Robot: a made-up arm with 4 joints.
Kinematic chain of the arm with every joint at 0, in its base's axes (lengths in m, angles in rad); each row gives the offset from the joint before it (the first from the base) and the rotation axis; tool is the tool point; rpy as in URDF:
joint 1: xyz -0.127 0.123 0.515 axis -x
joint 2: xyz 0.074 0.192 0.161 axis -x
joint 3: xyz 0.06 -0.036 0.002 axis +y
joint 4: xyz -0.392 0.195 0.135 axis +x
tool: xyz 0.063 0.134 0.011 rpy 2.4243 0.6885 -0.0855
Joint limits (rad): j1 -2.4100..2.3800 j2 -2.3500..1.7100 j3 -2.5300..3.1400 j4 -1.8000..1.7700
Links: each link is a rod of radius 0.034 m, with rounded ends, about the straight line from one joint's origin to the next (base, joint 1, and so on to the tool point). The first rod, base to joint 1, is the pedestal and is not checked.
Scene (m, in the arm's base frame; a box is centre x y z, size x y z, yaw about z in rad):
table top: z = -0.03
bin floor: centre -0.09 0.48 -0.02 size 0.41 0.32 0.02 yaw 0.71
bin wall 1: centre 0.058 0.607 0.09 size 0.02 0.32 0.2 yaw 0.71
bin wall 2: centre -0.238 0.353 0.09 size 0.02 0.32 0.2 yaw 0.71
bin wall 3: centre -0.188 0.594 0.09 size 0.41 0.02 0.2 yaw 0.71
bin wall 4: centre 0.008 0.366 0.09 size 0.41 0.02 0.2 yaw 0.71
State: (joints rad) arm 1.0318 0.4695 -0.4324 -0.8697
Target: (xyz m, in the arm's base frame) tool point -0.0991 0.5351 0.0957
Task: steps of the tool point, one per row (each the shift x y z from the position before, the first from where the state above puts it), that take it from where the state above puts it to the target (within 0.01 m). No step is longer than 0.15 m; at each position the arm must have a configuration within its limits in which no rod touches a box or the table.
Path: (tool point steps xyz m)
1: -0.0082 0.0525 0.1011
2: -0.0052 0.0431 0.1087
3: 0.0037 0.0352 0.1083
4: -0.0008 -0.0476 -0.0247
5: 0.0258 -0.0176 -0.0542
6: 0.0488 0.0262 -0.0613
7: 0.0666 0.0690 -0.0419
8: 0.0786 0.0965 -0.0004
9: 0.0020 0.0155 -0.0682
10: 0.0000 0.0003 -0.0719
11: -0.0020 -0.0158 -0.0725

